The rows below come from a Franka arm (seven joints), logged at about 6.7 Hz.
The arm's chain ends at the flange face. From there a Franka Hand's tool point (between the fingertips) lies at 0.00 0.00 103.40 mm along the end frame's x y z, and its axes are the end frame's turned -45 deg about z.
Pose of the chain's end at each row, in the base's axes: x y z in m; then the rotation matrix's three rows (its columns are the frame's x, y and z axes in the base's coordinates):
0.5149, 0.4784, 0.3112; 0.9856, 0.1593, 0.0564; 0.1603, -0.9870, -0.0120; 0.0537, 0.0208, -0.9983
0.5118, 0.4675, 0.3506; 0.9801, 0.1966, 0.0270; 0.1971, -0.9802, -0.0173; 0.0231, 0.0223, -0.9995
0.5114, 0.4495, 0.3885; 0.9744, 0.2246, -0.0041; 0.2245, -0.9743, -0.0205; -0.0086, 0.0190, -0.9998
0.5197, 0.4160, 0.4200; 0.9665, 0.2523, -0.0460; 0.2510, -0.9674, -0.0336; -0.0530, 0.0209, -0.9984
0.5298, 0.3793, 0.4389; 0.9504, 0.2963, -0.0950; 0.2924, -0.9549, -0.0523; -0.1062, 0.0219, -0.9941
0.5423, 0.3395, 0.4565; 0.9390, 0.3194, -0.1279; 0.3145, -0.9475, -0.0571; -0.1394, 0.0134, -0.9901
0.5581, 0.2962, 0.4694; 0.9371, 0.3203, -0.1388; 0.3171, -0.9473, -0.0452; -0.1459, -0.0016, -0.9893
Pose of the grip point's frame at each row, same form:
0.5207, 0.4772, 0.2080; 0.5843, 0.8096, 0.0564; 0.8113, -0.5846, -0.0120; 0.0233, 0.0527, -0.9983
0.5146, 0.4657, 0.2473; 0.5540, 0.8321, 0.0270; 0.8325, -0.5537, -0.0173; 0.0006, 0.0321, -0.9995
0.5110, 0.4474, 0.2851; 0.5302, 0.8478, -0.0041; 0.8477, -0.5302, -0.0205; -0.0195, 0.0074, -0.9998
0.5149, 0.4125, 0.3168; 0.5050, 0.8618, -0.0460; 0.8615, -0.5066, -0.0336; -0.0523, -0.0227, -0.9984
0.5200, 0.3739, 0.3361; 0.4625, 0.8816, -0.0950; 0.8820, -0.4685, -0.0523; -0.0906, -0.0596, -0.9941
0.5291, 0.3336, 0.3541; 0.4381, 0.8898, -0.1279; 0.8924, -0.4476, -0.0571; -0.1080, -0.0891, -0.9901
0.5437, 0.2915, 0.3671; 0.4361, 0.8891, -0.1388; 0.8941, -0.4456, -0.0452; -0.1020, -0.1043, -0.9893

